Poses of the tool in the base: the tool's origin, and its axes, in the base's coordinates. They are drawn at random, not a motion.
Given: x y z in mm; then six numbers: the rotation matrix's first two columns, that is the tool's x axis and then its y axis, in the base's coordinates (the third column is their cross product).
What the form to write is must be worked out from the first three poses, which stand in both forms.
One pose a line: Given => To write
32 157 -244 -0.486 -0.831 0.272 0.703 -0.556 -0.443 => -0.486 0.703 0.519 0.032; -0.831 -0.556 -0.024 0.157; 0.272 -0.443 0.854 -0.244; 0 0 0 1
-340 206 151 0.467 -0.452 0.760 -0.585 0.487 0.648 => 0.467 -0.585 -0.663 -0.340; -0.452 0.487 -0.747 0.206; 0.760 0.648 -0.037 0.151; 0 0 0 1
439 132 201 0.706 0.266 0.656 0.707 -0.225 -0.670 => 0.706 0.707 -0.031 0.439; 0.266 -0.225 0.937 0.132; 0.656 -0.670 -0.347 0.201; 0 0 0 1
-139 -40 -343 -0.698 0.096 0.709 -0.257 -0.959 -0.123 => -0.698 -0.257 0.668 -0.139; 0.096 -0.959 -0.268 -0.040; 0.709 -0.123 0.694 -0.343; 0 0 0 1
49 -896 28 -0.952 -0.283 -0.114 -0.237 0.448 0.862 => -0.952 -0.237 -0.193 0.049; -0.283 0.448 0.848 -0.896; -0.114 0.862 -0.494 0.028; 0 0 0 1
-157 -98 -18 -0.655 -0.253 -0.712 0.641 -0.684 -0.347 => -0.655 0.641 -0.399 -0.157; -0.253 -0.684 -0.684 -0.098; -0.712 -0.347 0.610 -0.018; 0 0 0 1
